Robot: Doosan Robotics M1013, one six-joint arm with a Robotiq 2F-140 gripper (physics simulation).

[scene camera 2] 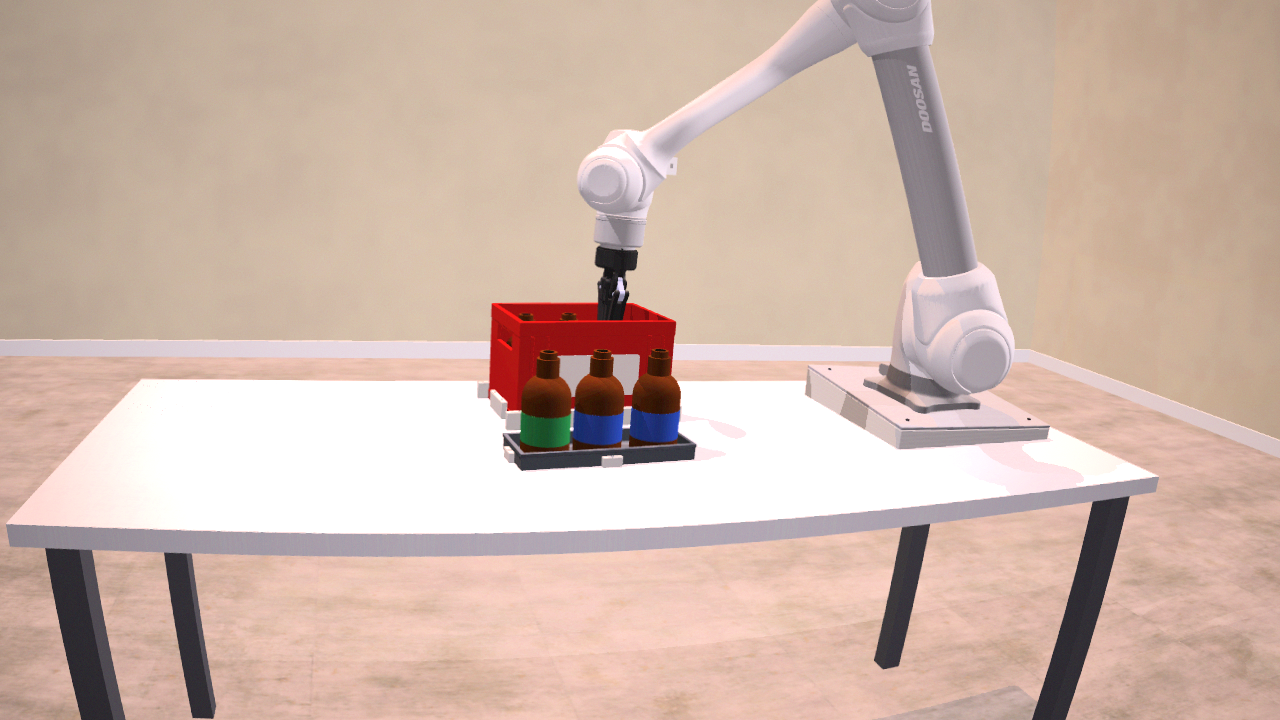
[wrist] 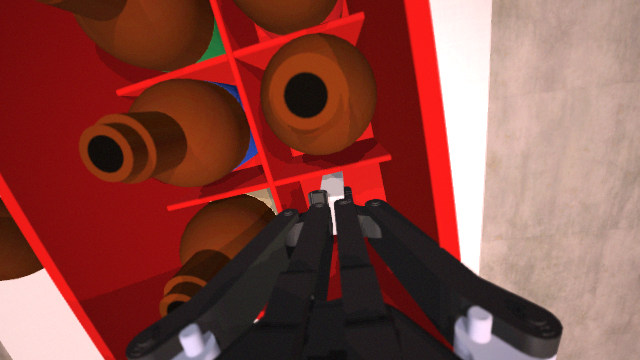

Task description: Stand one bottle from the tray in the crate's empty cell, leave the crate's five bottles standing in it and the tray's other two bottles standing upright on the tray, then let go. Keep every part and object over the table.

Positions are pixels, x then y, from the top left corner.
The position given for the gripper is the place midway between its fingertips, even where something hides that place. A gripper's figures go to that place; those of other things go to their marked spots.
Labels:
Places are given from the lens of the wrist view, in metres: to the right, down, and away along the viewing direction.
gripper (wrist: 334, 181): 0.01, 0.00, 0.23
pale-labelled bottle (wrist: 216, 233): -0.07, 0.04, 0.17
white-labelled bottle (wrist: 318, 93): 0.00, -0.03, 0.10
blue-labelled bottle (wrist: 184, 132): -0.08, -0.03, 0.14
The marked spots on the pale-labelled bottle and the white-labelled bottle are 0.12 m apart.

